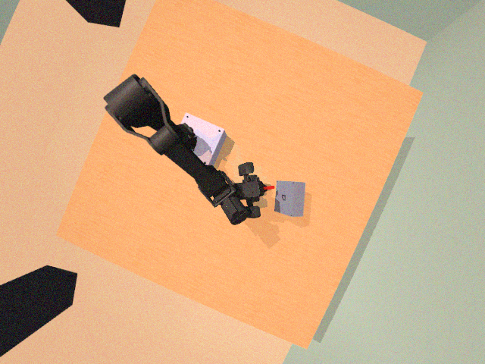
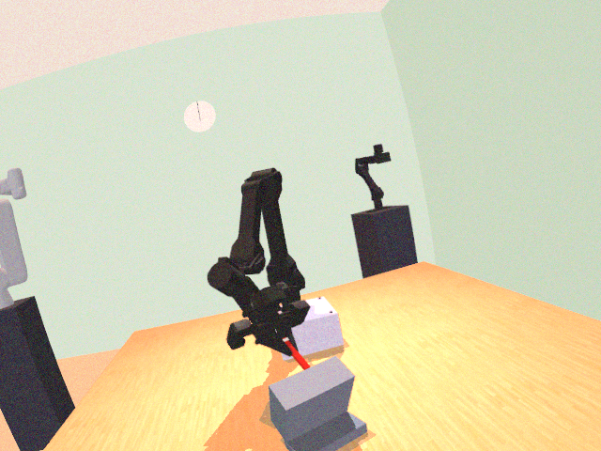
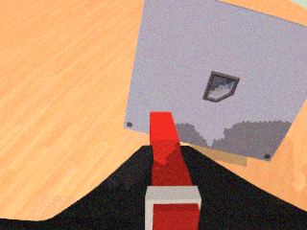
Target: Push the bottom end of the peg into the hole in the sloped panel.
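Right now my gripper tip is 100 mm short of the grey sloped panel, 50 mm above it and 20 mm to the left of it. From my gripper tip the other things lie so: red square peg: 10 mm behind, 10 mm above.
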